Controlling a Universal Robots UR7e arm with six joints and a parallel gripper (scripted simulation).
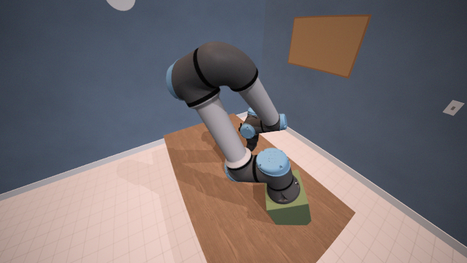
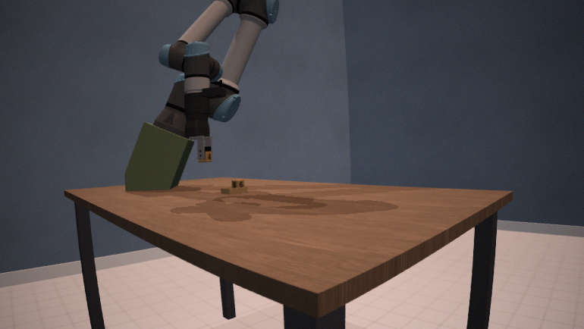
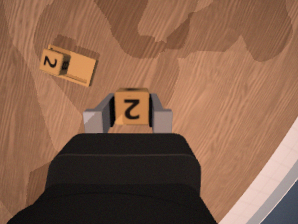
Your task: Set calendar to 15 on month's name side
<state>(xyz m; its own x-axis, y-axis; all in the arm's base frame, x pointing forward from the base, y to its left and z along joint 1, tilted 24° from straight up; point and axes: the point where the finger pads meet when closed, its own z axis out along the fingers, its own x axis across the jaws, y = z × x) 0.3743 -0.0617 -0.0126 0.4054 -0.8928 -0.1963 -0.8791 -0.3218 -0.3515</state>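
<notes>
My hand is 1 cm above the wooden cube. Also, from my hand: wooden tray 12 cm below, 11 cm to the left, 1 cm behind.
</notes>
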